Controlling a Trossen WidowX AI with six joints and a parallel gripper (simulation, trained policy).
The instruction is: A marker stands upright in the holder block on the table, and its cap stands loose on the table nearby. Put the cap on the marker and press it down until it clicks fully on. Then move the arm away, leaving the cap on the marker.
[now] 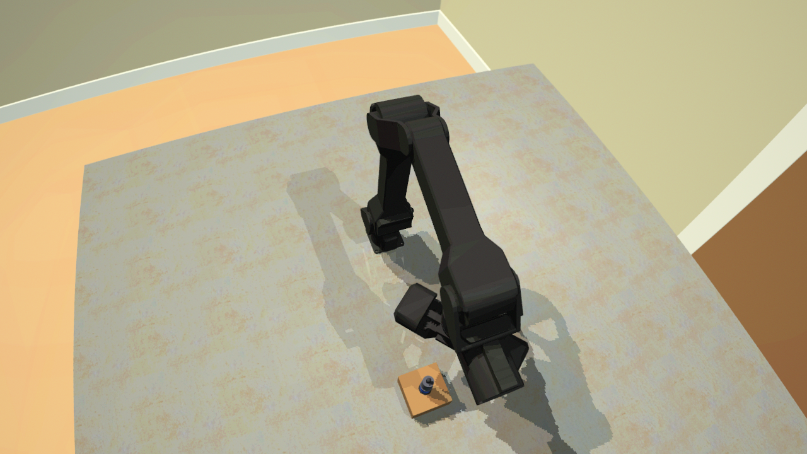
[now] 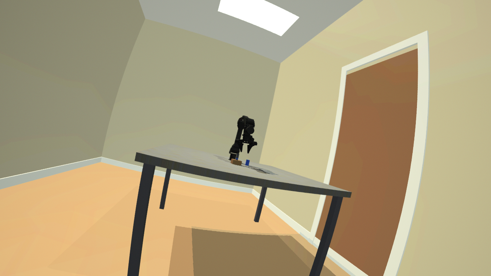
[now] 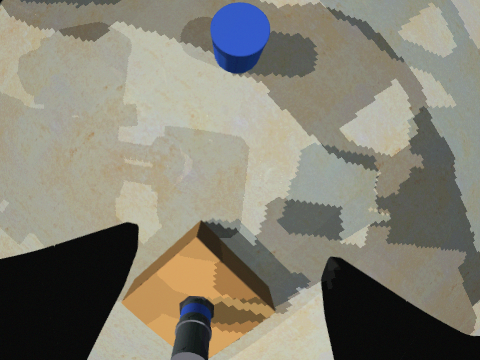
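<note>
My gripper tip is now 8 cm above the blue cap, 7 cm to the right of it and 6 cm past it. Also, from my gripper tip: holder block (9 cm below, 6 cm to the right, 4 cm ahead).
</note>
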